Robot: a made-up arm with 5 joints. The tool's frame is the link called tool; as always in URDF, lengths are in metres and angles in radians. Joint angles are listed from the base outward. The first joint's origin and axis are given. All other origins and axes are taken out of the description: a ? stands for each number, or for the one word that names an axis. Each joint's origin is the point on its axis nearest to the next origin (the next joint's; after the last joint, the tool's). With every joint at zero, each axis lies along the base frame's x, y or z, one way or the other. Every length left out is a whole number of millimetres.
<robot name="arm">
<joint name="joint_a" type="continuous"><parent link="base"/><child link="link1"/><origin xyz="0.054 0 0.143" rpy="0 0 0"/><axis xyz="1 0 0"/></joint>
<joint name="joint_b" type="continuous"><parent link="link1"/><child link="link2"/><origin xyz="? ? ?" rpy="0 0 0"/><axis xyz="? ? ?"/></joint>
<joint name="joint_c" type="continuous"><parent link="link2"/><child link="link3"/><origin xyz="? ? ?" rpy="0 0 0"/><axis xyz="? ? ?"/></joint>
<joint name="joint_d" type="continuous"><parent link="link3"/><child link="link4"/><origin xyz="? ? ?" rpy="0 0 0"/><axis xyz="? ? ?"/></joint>
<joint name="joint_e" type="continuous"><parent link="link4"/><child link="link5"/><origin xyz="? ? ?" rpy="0 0 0"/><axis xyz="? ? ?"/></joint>
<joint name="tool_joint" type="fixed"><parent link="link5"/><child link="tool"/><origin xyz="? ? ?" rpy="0 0 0"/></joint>
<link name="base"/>
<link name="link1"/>
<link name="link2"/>
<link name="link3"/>
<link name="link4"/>
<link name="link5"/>
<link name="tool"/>
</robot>
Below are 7 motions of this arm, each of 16 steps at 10 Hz.
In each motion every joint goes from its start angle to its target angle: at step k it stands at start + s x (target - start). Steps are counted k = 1, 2, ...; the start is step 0. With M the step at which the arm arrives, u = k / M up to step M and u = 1 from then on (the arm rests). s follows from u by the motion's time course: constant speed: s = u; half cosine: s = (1 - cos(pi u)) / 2; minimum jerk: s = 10 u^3 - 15 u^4 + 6 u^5.
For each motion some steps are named. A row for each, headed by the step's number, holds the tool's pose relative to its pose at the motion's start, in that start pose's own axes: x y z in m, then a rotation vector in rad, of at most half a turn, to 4 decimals.
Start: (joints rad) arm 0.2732 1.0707 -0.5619 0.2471 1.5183
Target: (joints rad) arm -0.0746 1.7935 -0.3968 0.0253 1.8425
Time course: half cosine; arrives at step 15
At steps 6, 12, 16:
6: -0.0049 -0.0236 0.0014 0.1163 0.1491 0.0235
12: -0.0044 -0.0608 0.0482 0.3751 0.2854 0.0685
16: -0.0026 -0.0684 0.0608 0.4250 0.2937 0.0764

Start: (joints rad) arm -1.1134 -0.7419 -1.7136 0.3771 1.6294
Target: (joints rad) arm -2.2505 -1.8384 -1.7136 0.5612 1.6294
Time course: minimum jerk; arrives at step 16
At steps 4, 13, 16:
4: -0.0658 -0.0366 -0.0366 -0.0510 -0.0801 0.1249
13: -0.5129 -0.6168 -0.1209 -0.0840 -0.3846 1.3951
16: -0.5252 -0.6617 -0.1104 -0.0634 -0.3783 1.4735

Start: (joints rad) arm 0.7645 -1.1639 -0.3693 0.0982 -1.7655
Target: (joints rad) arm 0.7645 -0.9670 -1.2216 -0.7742 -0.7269
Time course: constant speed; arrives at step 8
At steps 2, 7, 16:
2: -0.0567 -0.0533 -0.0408 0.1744 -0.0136 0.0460
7: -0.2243 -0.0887 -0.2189 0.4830 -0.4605 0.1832
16: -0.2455 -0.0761 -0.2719 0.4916 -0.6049 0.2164

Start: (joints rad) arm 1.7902 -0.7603 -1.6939 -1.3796 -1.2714
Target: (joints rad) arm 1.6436 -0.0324 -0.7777 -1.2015 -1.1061
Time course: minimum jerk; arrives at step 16
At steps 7, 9, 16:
7: 0.1940 -0.1008 -0.0220 0.0669 0.3048 0.4245
9: 0.3238 -0.1269 -0.0435 0.0699 0.4783 0.6944
16: 0.5366 -0.1045 -0.0856 0.0066 0.7478 1.1484

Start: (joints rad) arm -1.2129 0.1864 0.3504 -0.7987 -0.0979
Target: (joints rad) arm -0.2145 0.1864 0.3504 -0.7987 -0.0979
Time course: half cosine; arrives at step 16
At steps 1, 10, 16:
1: 0.0037 0.0056 0.0029 0.0077 -0.0025 -0.0051
10: 0.2987 0.2699 0.3207 0.5563 -0.1793 -0.3672
16: 0.4307 0.2868 0.5125 0.8046 -0.2594 -0.5311

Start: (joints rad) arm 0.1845 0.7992 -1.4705 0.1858 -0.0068
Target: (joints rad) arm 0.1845 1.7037 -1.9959 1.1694 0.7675
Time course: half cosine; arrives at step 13
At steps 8, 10, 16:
8: 0.2194 -0.0090 0.0833 -0.2034 0.6536 -0.1095
10: 0.3021 -0.0379 0.1096 -0.1496 0.7675 -0.1886
16: 0.3522 -0.0646 0.1317 -0.0966 0.8111 -0.2416

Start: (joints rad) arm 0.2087 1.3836 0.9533 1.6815 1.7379
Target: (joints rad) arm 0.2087 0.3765 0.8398 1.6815 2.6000
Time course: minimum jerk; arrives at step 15
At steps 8, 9, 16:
8: 0.0148 0.1547 -0.0913 -0.3557 0.0337 0.0381
9: 0.0272 0.1818 -0.1163 -0.4302 0.0658 0.0458
16: 0.0725 0.2385 -0.1869 -0.6109 0.1921 0.0610

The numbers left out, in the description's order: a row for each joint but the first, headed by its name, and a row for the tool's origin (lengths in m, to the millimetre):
joint_b: xyz 0 0.468 -0.109, axis 0 1 0
joint_c: xyz 0.109 0 -0.371, axis 0 0 1
joint_d: xyz 0.074 0 0, axis 0 1 0
joint_e: xyz -0.339 0 0.197, axis 0 0 1
tool: xyz -0.035 0.182 0

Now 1 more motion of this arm.
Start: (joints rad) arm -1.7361 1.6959 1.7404 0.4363 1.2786
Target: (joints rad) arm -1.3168 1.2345 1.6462 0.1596 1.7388
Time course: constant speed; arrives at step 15
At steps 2, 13, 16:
2: 0.0005 -0.0032 -0.0051 -0.0396 0.0641 0.0765
13: -0.0117 -0.0475 -0.0123 -0.2565 0.4480 0.5376
16: -0.0141 -0.0608 -0.0082 -0.2953 0.5241 0.6269

